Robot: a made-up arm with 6 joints.
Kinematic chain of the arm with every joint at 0, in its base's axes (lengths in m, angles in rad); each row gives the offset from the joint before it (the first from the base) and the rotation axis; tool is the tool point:
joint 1: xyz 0 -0.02 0.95 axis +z
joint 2: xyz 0.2 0 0.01 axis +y
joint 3: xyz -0.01 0 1.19 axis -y
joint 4: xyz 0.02 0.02 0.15 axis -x
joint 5: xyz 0.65 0 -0.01 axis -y
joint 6: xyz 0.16 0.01 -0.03 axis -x
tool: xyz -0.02 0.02 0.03
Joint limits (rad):
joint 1: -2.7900..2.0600
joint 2: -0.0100..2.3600
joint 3: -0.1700..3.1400
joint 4: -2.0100..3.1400
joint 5: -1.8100..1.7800
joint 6: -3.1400..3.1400
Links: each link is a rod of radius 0.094 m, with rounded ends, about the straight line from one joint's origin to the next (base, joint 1, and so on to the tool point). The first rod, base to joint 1, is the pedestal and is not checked.
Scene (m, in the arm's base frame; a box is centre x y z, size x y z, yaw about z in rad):
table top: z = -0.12
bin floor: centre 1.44 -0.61 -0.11 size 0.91 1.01 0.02 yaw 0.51
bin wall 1: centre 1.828 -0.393 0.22 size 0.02 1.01 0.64 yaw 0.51
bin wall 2: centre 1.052 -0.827 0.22 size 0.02 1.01 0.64 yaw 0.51
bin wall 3: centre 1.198 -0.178 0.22 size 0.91 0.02 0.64 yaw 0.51
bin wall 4: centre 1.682 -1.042 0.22 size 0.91 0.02 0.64 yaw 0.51
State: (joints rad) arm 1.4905 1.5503 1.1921 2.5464 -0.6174 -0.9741
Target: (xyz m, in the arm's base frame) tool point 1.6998 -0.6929 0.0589
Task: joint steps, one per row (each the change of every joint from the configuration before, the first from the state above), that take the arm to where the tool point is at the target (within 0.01 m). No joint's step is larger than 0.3 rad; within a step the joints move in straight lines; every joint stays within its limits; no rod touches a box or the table.
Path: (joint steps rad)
1: -0.2630 -0.0556 -0.1637 -0.0289 -0.0120 0.0091
2: -0.2630 -0.0556 -0.1636 -0.0289 -0.0121 0.0092
3: -0.2630 -0.0556 -0.1637 -0.0288 -0.0120 0.0091
4: -0.2629 -0.0556 -0.1636 -0.0289 -0.0120 0.0092
5: -0.2630 -0.0556 -0.1637 -0.0289 -0.0120 0.0091
6: -0.2630 -0.0556 -0.1636 -0.0289 -0.0121 0.0092
7: -0.2630 -0.0556 -0.1637 -0.0289 -0.0120 0.0091
8: -0.0010 0.2050 0.1616 0.0196 0.0042 -0.0065
9: -0.0010 0.2050 0.1616 0.0196 0.0042 -0.0065
10: -0.0010 0.2050 0.1616 0.0196 0.0042 -0.0066

